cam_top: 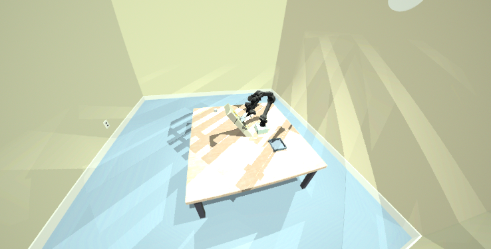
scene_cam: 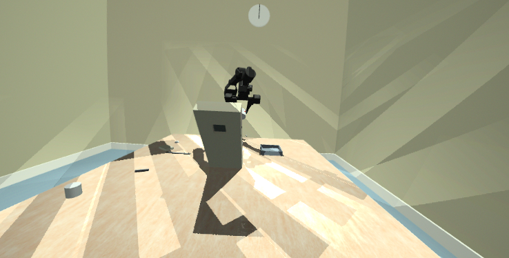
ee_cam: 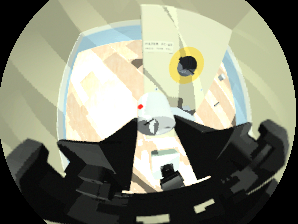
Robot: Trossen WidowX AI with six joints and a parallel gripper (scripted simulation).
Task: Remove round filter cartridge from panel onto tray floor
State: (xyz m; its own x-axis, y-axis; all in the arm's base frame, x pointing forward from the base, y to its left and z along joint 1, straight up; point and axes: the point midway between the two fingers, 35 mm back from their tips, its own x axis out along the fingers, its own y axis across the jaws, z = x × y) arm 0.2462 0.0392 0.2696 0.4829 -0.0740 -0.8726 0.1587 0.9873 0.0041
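The tray is 280 mm behind my gripper tip, 250 mm to the left of it and 300 mm below it. From my gripper tip the other things lie so: flat block: 360 mm behind, 500 mm to the right, 300 mm below; round filter cartridge: right at my gripper tip; dark bar: 10 mm behind, 490 mm to the right, 310 mm below.
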